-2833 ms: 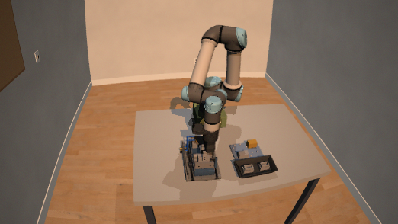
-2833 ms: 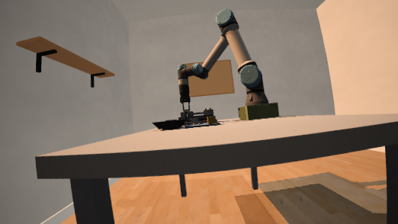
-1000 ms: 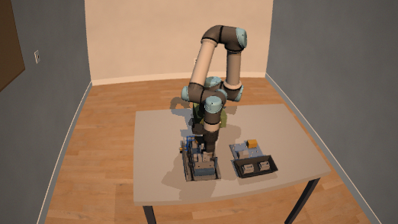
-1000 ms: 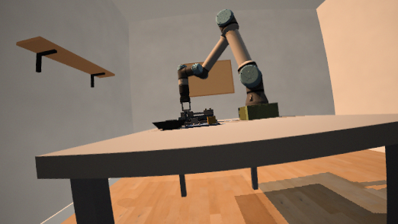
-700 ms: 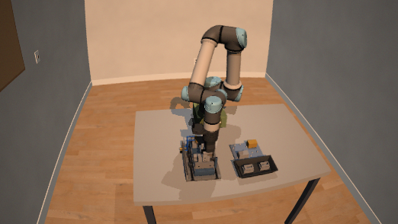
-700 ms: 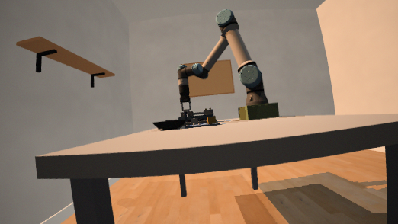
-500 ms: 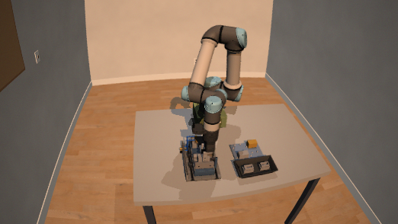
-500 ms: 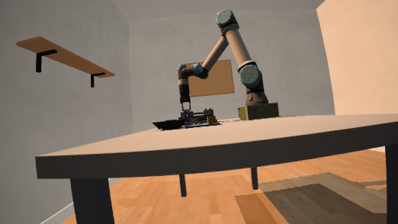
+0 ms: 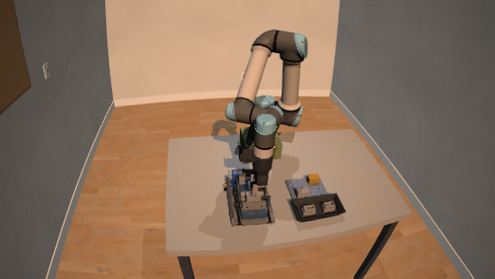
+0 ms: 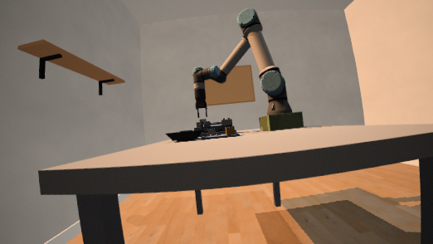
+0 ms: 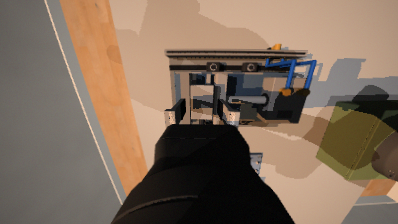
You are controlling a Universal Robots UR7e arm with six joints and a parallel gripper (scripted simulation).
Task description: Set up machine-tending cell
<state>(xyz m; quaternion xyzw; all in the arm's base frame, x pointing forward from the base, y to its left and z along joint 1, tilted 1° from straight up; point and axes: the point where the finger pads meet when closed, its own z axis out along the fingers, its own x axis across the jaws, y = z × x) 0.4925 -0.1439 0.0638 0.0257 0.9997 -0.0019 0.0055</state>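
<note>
The vise is 11 cm below my hand and 7 cm behind it. The rest, counted from my hand: brass blank: 35 cm to the left, 15 cm behind, 12 cm below.
</note>
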